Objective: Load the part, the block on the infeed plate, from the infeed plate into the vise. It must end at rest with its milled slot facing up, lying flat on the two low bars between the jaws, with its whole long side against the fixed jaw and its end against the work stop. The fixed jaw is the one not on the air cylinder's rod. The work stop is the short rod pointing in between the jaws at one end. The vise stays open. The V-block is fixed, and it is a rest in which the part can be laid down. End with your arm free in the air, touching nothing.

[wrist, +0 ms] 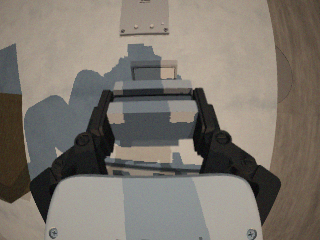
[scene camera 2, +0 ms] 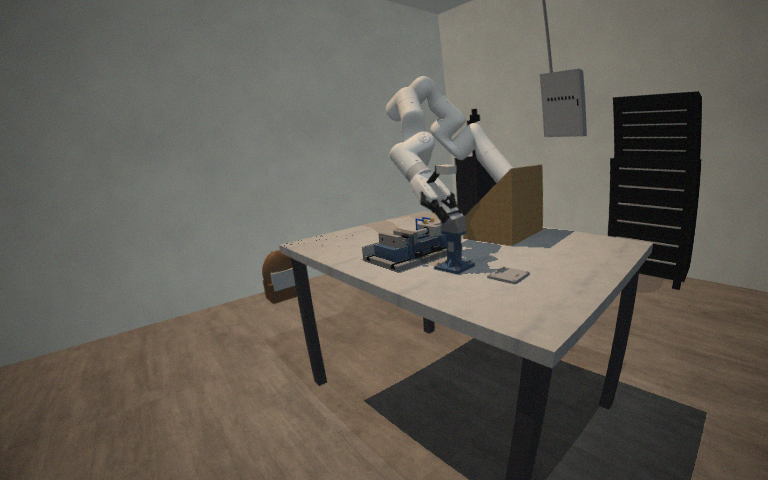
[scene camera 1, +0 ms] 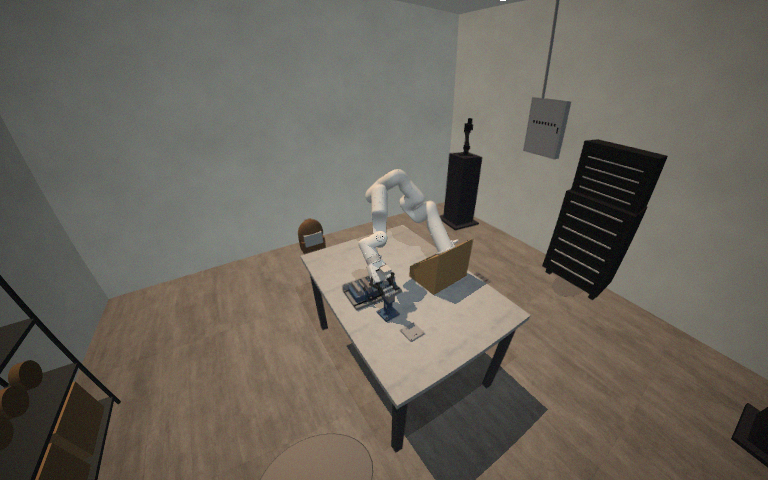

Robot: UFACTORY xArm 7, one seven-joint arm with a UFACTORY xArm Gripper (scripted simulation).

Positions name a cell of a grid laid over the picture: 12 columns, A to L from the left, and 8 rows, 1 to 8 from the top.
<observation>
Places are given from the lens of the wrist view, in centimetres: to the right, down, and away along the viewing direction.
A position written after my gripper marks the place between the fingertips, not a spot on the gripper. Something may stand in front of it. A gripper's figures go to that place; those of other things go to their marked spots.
my gripper (wrist: F4): 0, -2, 13
part (wrist: F4): -1, -1, 11
</observation>
